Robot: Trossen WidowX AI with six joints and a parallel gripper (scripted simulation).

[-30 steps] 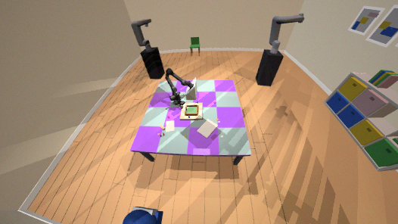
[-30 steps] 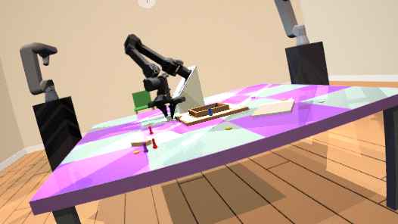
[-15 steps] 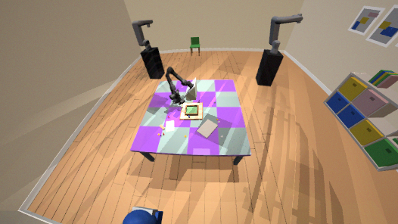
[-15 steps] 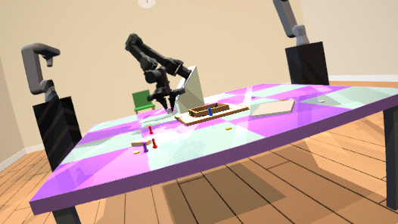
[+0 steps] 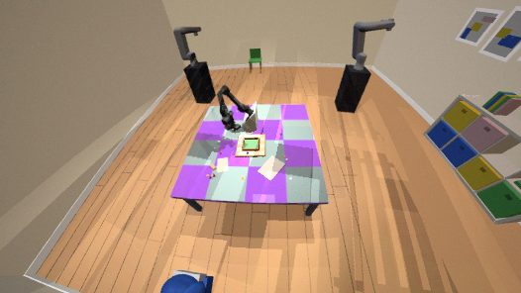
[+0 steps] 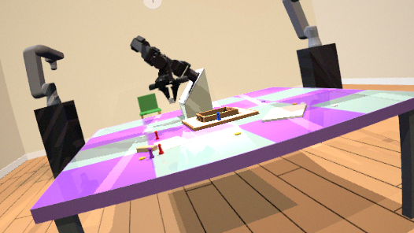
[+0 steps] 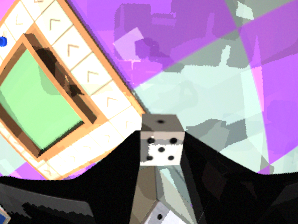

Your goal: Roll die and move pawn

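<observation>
The blue pawn is 180 mm ahead of my gripper tip, 170 mm to the left of it and 90 mm below it. Round my gripper tip: small tan card: 370 mm ahead, 120 mm to the right, 110 mm below; pale die: right at my gripper tip; purple pawn: 480 mm ahead, 100 mm below, 90 mm to the right.
</observation>
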